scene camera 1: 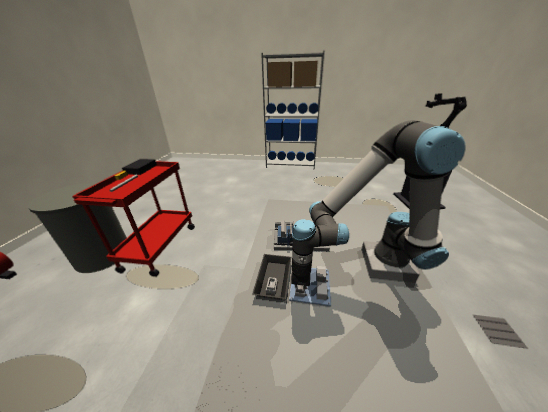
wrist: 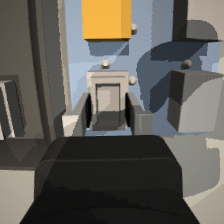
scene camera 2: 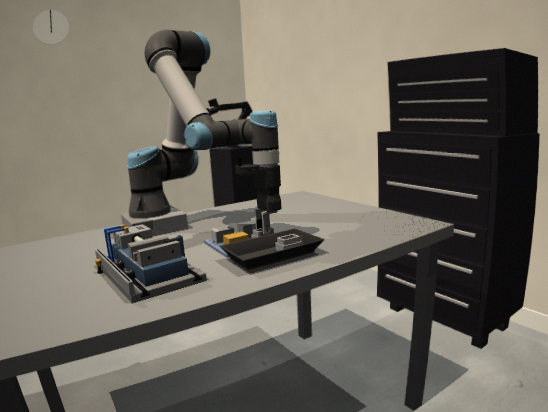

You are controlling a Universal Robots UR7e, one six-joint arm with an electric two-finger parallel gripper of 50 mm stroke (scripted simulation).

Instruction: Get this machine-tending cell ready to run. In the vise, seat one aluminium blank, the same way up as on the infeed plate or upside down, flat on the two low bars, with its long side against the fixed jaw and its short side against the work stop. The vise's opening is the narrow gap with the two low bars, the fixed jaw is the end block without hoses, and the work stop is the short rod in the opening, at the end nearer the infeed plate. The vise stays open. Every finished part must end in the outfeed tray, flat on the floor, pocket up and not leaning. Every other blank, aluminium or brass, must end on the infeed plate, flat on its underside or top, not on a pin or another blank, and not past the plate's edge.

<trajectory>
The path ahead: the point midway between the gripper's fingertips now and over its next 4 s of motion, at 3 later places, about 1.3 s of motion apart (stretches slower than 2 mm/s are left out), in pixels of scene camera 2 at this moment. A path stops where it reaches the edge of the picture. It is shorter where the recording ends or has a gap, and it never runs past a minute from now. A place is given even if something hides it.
The gripper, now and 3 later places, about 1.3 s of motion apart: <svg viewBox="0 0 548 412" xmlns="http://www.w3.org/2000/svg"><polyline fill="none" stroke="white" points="263,231 261,198 252,202 251,210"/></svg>
</trajectory>
